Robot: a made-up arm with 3 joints.
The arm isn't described. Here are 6 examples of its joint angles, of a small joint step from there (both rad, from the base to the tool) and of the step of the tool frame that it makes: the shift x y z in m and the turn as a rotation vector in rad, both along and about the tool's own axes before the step.
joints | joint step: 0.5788 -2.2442 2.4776 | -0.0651 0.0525 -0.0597
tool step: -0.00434 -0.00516 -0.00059 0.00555 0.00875 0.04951
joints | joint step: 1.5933 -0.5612 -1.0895 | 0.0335 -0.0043 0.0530
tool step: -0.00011 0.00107 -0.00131 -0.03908 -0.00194 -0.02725
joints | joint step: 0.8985 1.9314 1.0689 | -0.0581 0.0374 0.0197
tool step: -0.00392 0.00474 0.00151 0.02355 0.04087 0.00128
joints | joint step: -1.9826 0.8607 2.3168 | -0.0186 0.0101 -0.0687
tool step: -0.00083 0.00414 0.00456 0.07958 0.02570 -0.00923
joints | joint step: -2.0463 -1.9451 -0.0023 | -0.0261 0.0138 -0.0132
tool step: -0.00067 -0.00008 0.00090 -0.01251 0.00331 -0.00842
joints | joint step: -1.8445 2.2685 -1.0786 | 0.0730 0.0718 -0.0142
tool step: -0.00271 0.00124 -0.00564 -0.01785 -0.10230 0.02729
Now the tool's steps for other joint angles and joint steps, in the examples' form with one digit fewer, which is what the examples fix.
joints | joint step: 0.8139 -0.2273 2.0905 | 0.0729 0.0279 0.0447
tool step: -0.0050 -0.0104 0.0008 -0.0360 0.0123 0.0823
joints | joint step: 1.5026 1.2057 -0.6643 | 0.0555 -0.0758 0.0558
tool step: 0.0013 -0.0021 0.0050 -0.1135 0.0400 0.0338
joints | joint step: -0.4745 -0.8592 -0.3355 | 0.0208 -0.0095 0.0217
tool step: -0.0002 0.0002 0.0004 -0.0099 0.0131 -0.0031
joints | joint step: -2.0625 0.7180 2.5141 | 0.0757 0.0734 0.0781
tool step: -0.0074 -0.0180 -0.0053 -0.1343 0.0041 0.1023
